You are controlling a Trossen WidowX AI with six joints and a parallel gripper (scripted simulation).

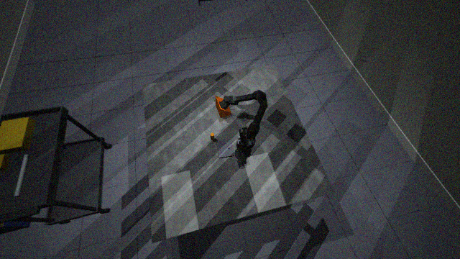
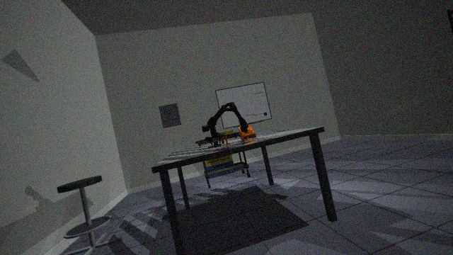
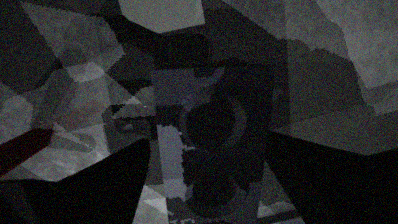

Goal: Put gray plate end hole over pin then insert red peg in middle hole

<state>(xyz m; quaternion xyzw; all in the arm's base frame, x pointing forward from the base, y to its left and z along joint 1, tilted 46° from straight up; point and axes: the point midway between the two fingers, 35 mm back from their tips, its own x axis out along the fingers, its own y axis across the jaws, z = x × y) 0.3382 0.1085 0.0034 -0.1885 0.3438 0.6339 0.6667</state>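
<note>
Now: gripper tip 13 cm to the left of the base. Also, from my gripper tip: red peg (10 cm behind, 3 cm to the left, 3 cm above); gray plate (3 cm above); orange cylinder (12 cm behind, 22 cm to the right, 3 cm above).
</note>
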